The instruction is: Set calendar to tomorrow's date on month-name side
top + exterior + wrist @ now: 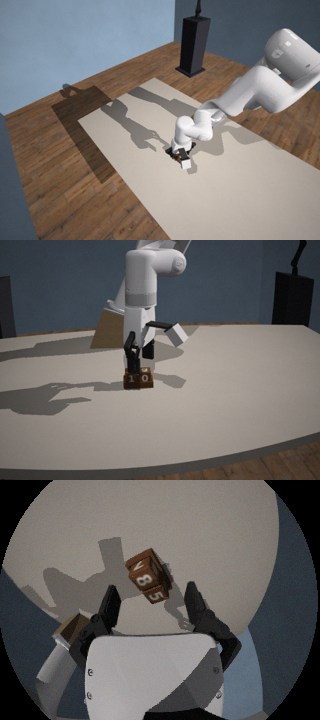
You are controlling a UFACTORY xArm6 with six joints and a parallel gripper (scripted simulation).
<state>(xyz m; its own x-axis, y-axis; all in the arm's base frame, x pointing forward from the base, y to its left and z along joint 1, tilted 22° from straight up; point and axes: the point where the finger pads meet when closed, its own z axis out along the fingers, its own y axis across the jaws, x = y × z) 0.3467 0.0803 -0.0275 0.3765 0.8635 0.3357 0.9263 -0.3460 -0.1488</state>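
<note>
My hand is 4 cm above the brown cube, 1 cm to the right of it and 1 cm past it. Also, from my hand: brown calendar tray 6 cm below, 1 cm to the right, 1 cm behind; brown digit cube 4 cm below, 3 cm to the right, 1 cm behind.
</note>
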